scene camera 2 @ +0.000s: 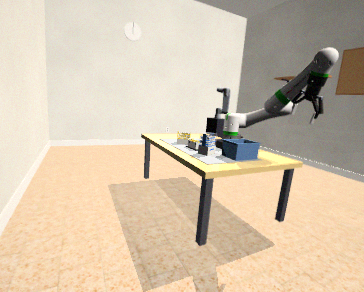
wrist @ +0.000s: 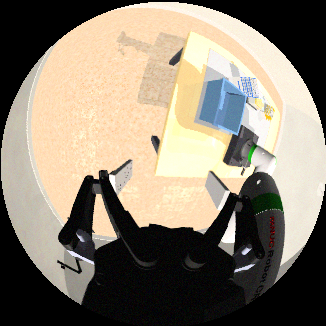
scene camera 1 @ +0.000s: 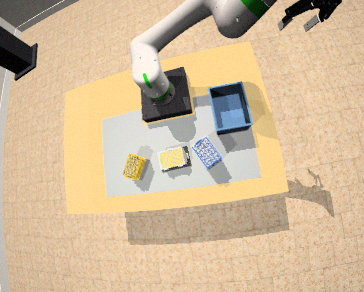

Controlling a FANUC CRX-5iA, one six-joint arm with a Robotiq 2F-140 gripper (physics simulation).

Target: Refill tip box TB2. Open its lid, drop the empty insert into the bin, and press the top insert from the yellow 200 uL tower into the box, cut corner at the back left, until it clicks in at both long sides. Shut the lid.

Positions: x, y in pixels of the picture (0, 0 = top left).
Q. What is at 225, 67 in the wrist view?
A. A grey mat.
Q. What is my gripper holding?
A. Nothing.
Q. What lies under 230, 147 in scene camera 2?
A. A blue bin.
